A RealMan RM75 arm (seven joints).
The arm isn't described. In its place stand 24 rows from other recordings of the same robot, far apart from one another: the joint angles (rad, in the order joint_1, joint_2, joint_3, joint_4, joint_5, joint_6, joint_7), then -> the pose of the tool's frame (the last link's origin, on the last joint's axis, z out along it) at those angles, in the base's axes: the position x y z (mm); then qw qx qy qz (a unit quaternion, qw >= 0).
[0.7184, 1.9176, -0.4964, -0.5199, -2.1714, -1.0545, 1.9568] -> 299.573, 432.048, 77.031, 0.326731, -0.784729, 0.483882, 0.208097
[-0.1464, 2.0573, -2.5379, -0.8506, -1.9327, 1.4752, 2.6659] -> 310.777, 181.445, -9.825, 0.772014, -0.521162, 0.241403, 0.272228
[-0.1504, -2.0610, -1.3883, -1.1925, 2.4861, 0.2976, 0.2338] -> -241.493, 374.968, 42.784, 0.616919, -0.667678, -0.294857, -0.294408
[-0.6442, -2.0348, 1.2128, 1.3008, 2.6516, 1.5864, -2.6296] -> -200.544, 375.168, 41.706, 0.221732, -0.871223, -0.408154, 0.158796
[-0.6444, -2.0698, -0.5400, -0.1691, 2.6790, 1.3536, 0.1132] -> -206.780, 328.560, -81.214, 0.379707, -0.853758, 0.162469, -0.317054
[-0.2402, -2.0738, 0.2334, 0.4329, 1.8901, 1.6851, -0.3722] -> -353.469, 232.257, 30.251, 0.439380, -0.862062, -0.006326, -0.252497
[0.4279, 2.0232, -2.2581, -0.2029, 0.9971, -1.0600, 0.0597] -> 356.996, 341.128, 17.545, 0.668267, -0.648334, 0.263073, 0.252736
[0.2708, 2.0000, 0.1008, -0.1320, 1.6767, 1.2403, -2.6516] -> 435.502, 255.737, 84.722, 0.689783, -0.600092, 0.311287, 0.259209
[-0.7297, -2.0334, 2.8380, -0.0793, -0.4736, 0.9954, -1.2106] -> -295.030, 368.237, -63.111, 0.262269, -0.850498, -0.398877, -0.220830
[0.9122, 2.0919, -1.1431, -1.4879, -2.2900, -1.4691, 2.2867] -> 2.278, 397.182, 49.633, 0.205643, -0.973845, 0.056360, 0.078495
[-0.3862, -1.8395, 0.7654, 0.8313, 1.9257, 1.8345, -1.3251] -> -298.763, 293.907, 111.081, 0.118642, -0.971738, -0.114827, -0.168711
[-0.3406, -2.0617, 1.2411, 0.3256, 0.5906, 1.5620, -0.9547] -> -273.851, 306.185, 28.232, 0.351693, -0.712696, -0.225773, -0.563385
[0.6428, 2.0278, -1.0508, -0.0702, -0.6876, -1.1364, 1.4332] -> 281.326, 391.906, 0.346, 0.290303, -0.609328, 0.521728, 0.521770
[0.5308, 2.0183, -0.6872, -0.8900, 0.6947, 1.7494, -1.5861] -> 295.637, 309.861, 43.126, 0.052719, -0.970555, 0.234513, 0.015719
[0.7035, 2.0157, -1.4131, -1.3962, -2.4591, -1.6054, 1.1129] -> 130.606, 365.836, 12.619, 0.016882, -0.877334, -0.431586, -0.209125
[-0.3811, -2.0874, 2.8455, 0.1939, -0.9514, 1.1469, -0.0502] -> -314.992, 276.146, -87.397, 0.464844, -0.839764, -0.154990, -0.233870
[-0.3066, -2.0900, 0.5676, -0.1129, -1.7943, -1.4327, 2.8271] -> -334.405, 231.989, -62.478, 0.448192, -0.796650, -0.238030, -0.328351
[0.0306, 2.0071, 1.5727, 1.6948, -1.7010, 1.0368, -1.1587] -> 154.280, 288.197, 29.474, 0.235418, -0.932712, 0.162790, 0.219376
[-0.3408, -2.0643, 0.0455, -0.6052, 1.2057, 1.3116, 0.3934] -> -315.534, 244.900, -83.189, 0.633786, -0.685605, -0.289406, -0.210961
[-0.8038, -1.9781, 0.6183, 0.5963, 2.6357, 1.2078, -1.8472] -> -284.756, 413.139, 29.406, 0.222747, -0.914345, -0.334965, 0.046426
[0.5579, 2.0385, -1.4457, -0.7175, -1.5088, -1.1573, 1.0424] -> 196.938, 355.426, -59.739, 0.149182, -0.972176, -0.048310, 0.174024
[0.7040, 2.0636, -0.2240, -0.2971, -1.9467, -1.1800, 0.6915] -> 269.920, 396.592, -4.976, 0.394654, -0.879985, 0.104654, 0.242741
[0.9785, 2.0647, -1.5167, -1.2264, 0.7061, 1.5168, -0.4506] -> 46.947, 379.376, -38.569, 0.126688, -0.958108, 0.213529, -0.142778
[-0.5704, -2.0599, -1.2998, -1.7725, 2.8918, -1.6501, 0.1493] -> -114.237, 316.626, -7.854, 0.307144, -0.888211, -0.235819, 0.247250
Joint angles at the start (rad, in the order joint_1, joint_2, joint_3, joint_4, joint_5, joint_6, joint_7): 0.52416, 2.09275, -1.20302, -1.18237, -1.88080, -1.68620, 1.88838
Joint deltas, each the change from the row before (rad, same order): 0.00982, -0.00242, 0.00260, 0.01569, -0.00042, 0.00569, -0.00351; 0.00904, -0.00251, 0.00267, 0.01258, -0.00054, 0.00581, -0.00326; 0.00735, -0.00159, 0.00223, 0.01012, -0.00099, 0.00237, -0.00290; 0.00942, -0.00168, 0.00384, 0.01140, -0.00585, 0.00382, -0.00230; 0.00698, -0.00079, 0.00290, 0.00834, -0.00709, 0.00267, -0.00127; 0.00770, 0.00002, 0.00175, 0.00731, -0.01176, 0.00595, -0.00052; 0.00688, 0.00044, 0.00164, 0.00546, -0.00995, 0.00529, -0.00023; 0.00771, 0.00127, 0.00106, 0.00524, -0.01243, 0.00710, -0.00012; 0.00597, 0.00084, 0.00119, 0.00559, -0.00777, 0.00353, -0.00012; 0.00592, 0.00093, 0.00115, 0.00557, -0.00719, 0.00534, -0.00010; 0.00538, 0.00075, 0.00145, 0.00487, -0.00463, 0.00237, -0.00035; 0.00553, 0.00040, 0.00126, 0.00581, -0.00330, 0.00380, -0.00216; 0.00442, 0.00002, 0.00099, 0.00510, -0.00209, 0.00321, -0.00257
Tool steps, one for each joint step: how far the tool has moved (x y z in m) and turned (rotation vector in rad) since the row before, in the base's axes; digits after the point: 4 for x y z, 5 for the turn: 0.0000, 0.0023, -0.0007, 0.00051, 0.00010, -0.00260; -0.0002, 0.0024, -0.0003, 0.00247, -0.00034, -0.00118; -0.0002, 0.0015, -0.0004, -0.00028, -0.00049, 0.00001; 0.0001, 0.0022, -0.0004, 0.00138, -0.00456, -0.00115; 0.0003, 0.0015, -0.0006, 0.00057, -0.00573, -0.00135; 0.0003, 0.0019, -0.0011, 0.00276, -0.01028, -0.00123; -0.0001, 0.0017, -0.0009, 0.00284, -0.00833, -0.00036; -0.0002, 0.0019, -0.0013, 0.00381, -0.01038, 0.00023; -0.0001, 0.0012, -0.0010, 0.00052, -0.00609, -0.00049; -0.0002, 0.0014, -0.0010, 0.00219, -0.00544, -0.00090; -0.0005, 0.0010, -0.0008, 0.00011, -0.00299, 0.00018; -0.0005, 0.0012, -0.0007, 0.00144, -0.00198, 0.00117; -0.0003, 0.0010, -0.0005, 0.00141, -0.00127, 0.00139
